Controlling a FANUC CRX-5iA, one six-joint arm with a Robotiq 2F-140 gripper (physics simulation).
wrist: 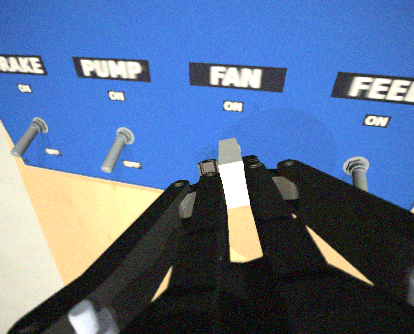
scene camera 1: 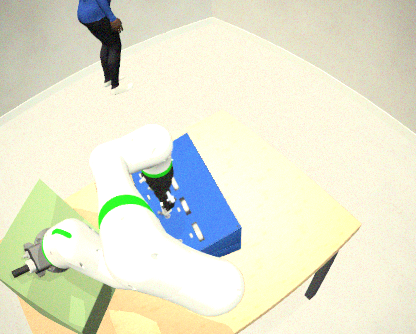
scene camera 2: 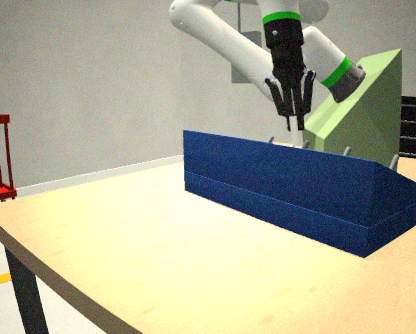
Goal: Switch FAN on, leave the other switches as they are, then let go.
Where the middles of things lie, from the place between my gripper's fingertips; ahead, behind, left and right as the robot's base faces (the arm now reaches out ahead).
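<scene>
I find the blue switch panel (scene camera 2: 352,204) 40 mm below my hand, and it is also 30 mm to the left of my hand and 90 mm ahead of it.
</scene>
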